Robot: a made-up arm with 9 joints.
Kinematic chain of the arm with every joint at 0, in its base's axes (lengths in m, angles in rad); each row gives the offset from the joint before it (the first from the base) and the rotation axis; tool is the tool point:
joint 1: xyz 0 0 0.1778 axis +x
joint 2: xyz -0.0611 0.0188 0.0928 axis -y
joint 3: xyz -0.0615 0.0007 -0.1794 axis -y
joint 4: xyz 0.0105 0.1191 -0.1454 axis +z
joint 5: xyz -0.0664 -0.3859 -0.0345 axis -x
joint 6: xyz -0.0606 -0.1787 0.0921 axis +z
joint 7: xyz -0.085 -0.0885 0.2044 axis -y
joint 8: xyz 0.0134 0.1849 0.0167 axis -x
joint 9: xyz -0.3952 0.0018 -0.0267 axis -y
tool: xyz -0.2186 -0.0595 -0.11
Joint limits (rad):
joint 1: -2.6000..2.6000
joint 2: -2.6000..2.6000
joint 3: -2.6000..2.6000
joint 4: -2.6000..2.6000
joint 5: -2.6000..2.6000
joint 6: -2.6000..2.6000
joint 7: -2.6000..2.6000
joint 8: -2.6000..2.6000
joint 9: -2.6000..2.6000
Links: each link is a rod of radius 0.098 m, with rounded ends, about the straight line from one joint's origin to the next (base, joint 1, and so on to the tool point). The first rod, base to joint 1, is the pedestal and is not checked.
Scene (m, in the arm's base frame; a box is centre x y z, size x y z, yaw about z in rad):
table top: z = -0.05
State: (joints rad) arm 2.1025 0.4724 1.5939 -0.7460 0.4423 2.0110 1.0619 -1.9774 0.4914
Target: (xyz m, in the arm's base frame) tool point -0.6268 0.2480 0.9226
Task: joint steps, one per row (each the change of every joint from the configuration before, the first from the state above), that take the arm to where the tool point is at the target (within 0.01 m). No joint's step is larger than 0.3 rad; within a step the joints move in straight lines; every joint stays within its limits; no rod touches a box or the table.
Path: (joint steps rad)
1: 0.1658 -0.0929 -0.1107 -0.1336 0.2501 -0.0438 -0.0509 -0.0153 0.0956
2: 0.1659 -0.0928 -0.1107 -0.1336 0.2500 -0.0439 -0.0509 -0.0153 0.0957
3: 0.1658 -0.0929 -0.1108 -0.1336 0.2501 -0.0438 -0.0509 -0.0153 0.0956

